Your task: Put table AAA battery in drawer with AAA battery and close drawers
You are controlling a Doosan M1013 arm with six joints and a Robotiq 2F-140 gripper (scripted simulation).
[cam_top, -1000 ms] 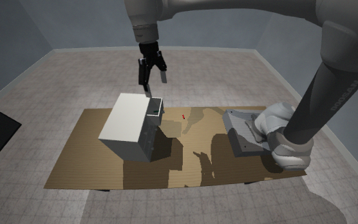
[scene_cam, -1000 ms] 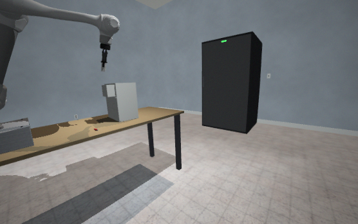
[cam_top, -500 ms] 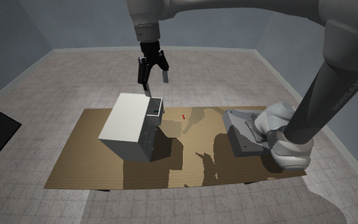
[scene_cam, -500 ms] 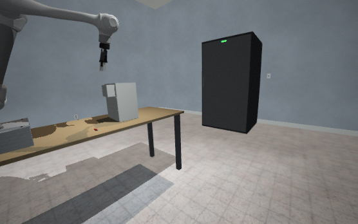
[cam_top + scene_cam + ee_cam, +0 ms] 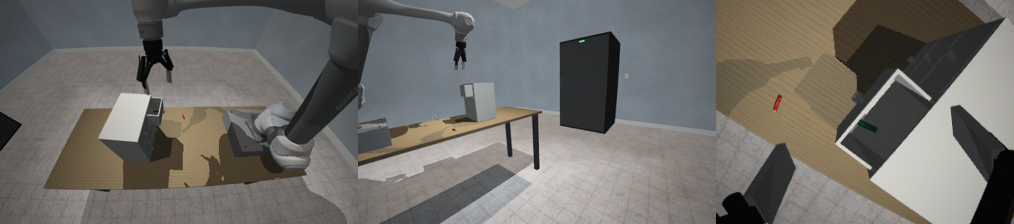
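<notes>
My gripper is now 460 mm above the red AAA battery, 180 mm past it and 120 mm to the left of it. The rest, counted from my hand: dark green battery 230 mm below, 30 mm to the right, 30 mm ahead.
</notes>
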